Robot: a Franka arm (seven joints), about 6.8 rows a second.
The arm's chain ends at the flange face. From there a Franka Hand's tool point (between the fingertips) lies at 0.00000 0.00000 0.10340 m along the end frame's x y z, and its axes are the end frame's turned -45 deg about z.
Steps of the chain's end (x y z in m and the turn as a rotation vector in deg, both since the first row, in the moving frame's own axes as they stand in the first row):
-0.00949, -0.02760, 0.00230, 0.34, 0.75, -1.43
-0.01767, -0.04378, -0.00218, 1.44, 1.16, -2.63
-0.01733, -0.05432, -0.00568, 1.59, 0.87, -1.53
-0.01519, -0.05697, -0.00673, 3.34, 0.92, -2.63
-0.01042, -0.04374, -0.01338, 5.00, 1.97, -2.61
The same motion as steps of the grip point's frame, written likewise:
0.01420, -0.02572, 0.00229, -0.29, 0.77, -1.43
0.02177, -0.04388, -0.00223, 0.20, 1.84, -2.63
0.02928, -0.05162, -0.00573, 0.51, 1.74, -1.53
0.03490, -0.05423, -0.00692, 1.71, 3.01, -2.63
0.03235, -0.04236, -0.01383, 2.14, 4.93, -2.61

